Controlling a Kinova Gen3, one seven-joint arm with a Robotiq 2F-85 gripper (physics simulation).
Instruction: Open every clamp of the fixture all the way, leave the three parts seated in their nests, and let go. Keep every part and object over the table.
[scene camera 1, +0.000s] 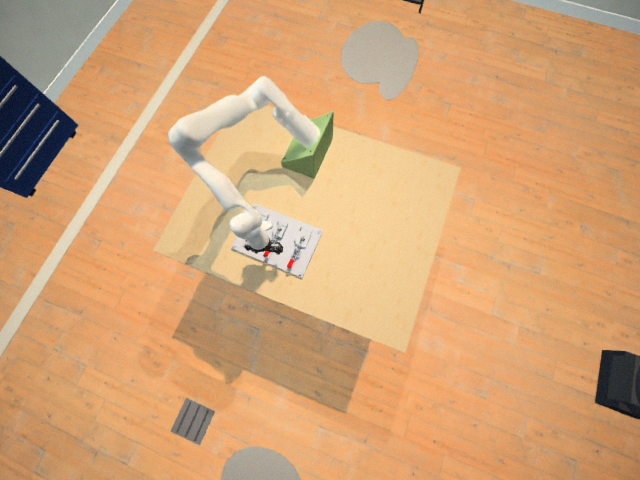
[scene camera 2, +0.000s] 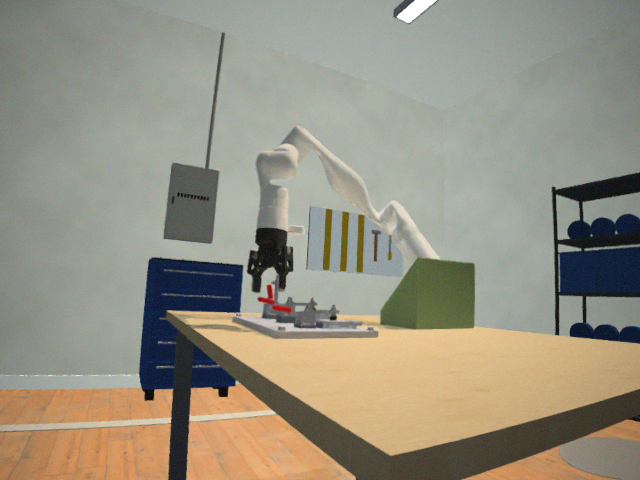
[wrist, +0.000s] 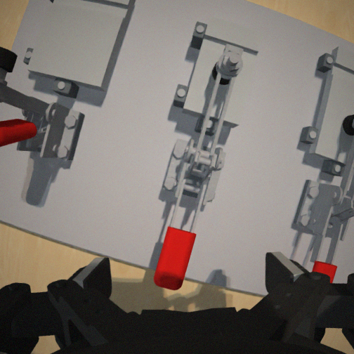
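Where they show: gripper, fingertip midpoint: (scene camera 1: 267, 252) (scene camera 2: 267, 292); arm's base, link origin: (scene camera 1: 311, 139) (scene camera 2: 431, 273).
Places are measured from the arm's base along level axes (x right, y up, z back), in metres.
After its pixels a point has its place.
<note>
The fixture plate (scene camera 1: 313, 248) {z -0.442, x -0.124, y -0.148 m} (scene camera 2: 330, 333) {z -0.468, x -0.128, y -0.153 m} (wrist: 135, 150) carries three clamps with red handles. In the wrist view, the left clamp (wrist: 55, 131) has its arm swung up off the left part (wrist: 75, 47), which lies in its nest. The middle clamp's red handle (wrist: 175, 256) (scene camera 1: 266, 254) {z -0.533, x 0.055, y -0.092 m} points outward, and its arm lies over the middle part (wrist: 201, 87). The right clamp's handle (wrist: 325, 270) (scene camera 1: 290, 263) {z -0.542, x -0.052, y -0.104 m} also points outward, its arm lying over the right part (wrist: 327, 117). My gripper (wrist: 187, 273) (scene camera 2: 269, 286) {z -0.526, x 0.050, y -0.077 m} is open and empty, above the middle handle, one finger on either side in the wrist view.
The green wedge-shaped base (scene camera 1: 321, 149) {z -0.013, x -0.046, y -0.043 m} (scene camera 2: 444, 294) {z 0.001, x -0.048, y -0.062 m} bears the arm at the back of the wooden table (scene camera 1: 382, 232) {z -0.286, x -0.404, y -0.163 m} (scene camera 2: 439, 372) {z -0.536, x -0.452, y -0.163 m}. The plate lies near the table's edge. A blue drawer cabinet (scene camera 2: 193, 325) stands beyond the table.
</note>
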